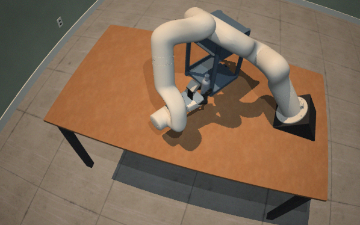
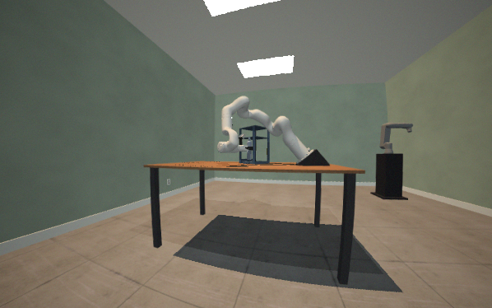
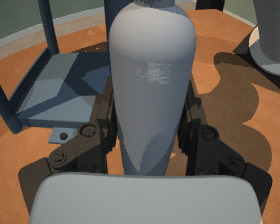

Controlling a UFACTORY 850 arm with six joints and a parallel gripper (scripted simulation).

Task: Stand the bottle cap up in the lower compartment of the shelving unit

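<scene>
The dark blue shelving unit is 10 mm ahead of my hand, 240 mm to the right of it and 40 mm above it.
</scene>
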